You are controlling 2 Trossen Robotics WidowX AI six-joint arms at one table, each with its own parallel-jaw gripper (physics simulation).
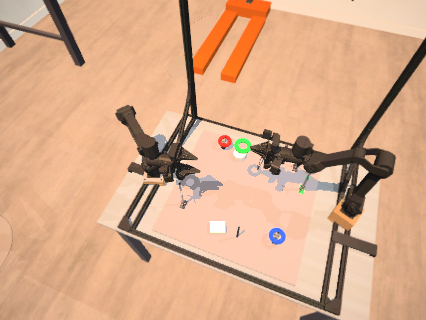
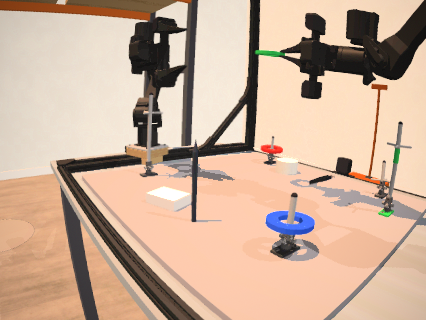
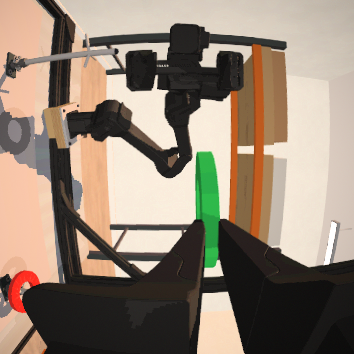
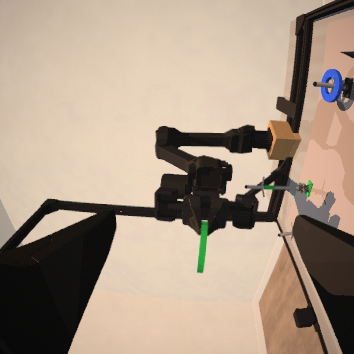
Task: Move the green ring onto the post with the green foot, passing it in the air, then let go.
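Where they show: left gripper, fingertip midpoint: [image 1: 249, 148] [image 2: 280, 54] [image 3: 209, 227] [image 4: 203, 232]; right gripper, fingertip midpoint: [image 1: 199, 165] [image 2: 185, 47] [image 3: 192, 55] [image 4: 206, 222]; left arm's base, link origin: [image 1: 349, 210] [image 4: 268, 139]; right arm's base, link origin: [image 1: 154, 172] [image 3: 73, 123].
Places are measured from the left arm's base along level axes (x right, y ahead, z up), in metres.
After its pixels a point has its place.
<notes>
The green ring [image 1: 236, 145] @(z 0.243, x -0.211, y 0.492 m) [image 2: 268, 53] @(z 0.234, x -0.212, y 0.444 m) [image 3: 207, 200] @(z 0.236, x -0.192, y 0.438 m) [image 4: 202, 252] @(z 0.239, x -0.222, y 0.492 m) is high above the table. My left gripper [image 1: 252, 147] @(z 0.238, x -0.180, y 0.446 m) [image 2: 284, 53] @(z 0.238, x -0.180, y 0.446 m) [image 3: 209, 227] @(z 0.238, x -0.180, y 0.446 m) is shut on its edge. My right gripper [image 1: 198, 165] @(z 0.245, x -0.380, y 0.535 m) [image 2: 185, 48] @(z 0.245, x -0.380, y 0.535 m) is open and empty, across from the ring and apart from it. The post with the green foot [image 1: 301, 189] @(z -0.054, x -0.023, y 0.218 m) [image 2: 386, 213] @(z -0.071, x -0.021, y 0.210 m) [image 4: 310, 188] @(z -0.075, x -0.019, y 0.229 m) stands upright on the table below the left arm. It has a green band and a thin crossbar; no ring shows on it.
A red ring [image 1: 219, 141] @(z -0.025, x -0.091, y 0.688 m) [image 2: 265, 148] @(z -0.027, x -0.093, y 0.668 m) [image 3: 15, 292] @(z -0.029, x -0.072, y 0.646 m) and a blue ring [image 1: 270, 235] @(z -0.027, x -0.316, y 0.191 m) [image 2: 274, 225] @(z -0.026, x -0.329, y 0.158 m) sit on short posts. A white cylinder [image 2: 287, 166] @(z -0.053, x -0.084, y 0.541 m), a white block [image 1: 217, 227] @(z -0.057, x -0.435, y 0.390 m) [image 2: 169, 198] @(z -0.057, x -0.434, y 0.364 m), a black upright spike [image 2: 194, 185] @(z -0.011, x -0.403, y 0.297 m) and a tall grey post [image 2: 149, 130] @(z 0.039, x -0.453, y 0.585 m) stand on the table.
</notes>
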